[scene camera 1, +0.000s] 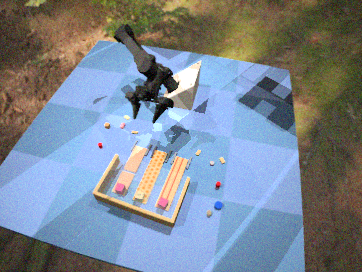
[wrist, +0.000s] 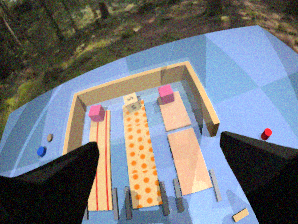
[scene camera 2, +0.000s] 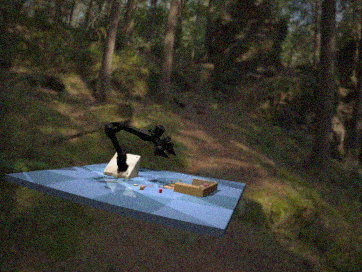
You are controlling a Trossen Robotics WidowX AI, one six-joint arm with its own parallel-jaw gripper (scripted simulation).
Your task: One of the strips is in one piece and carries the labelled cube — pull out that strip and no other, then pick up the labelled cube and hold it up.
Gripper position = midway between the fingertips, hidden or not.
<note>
My gripper (scene camera 1: pixel 143 121) is open, holding nothing.
My gripper shows as well in the wrist view (wrist: pixel 161 144).
</note>
